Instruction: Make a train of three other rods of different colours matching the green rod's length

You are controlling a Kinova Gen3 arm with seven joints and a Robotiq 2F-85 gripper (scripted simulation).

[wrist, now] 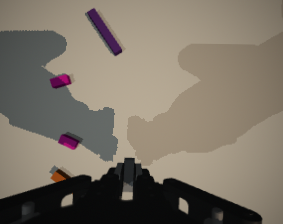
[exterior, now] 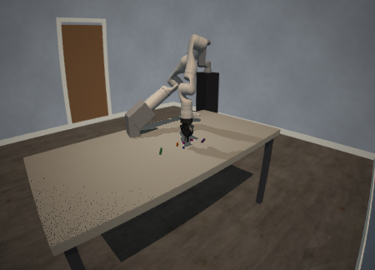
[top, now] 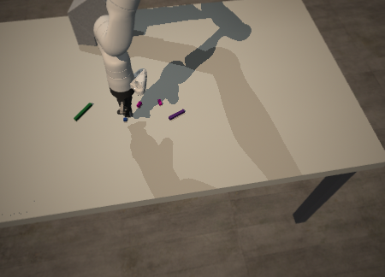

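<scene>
Now: hand 10 mm past the blue rod, 20 mm to the left of it and 60 mm above it. The rest, counted from my hand: orange rod: 70 mm behind, 20 mm to the right, 60 mm below; then grey rod: 20 mm below; then purple rod: 30 mm behind, 160 mm to the left, 60 mm below.
</scene>
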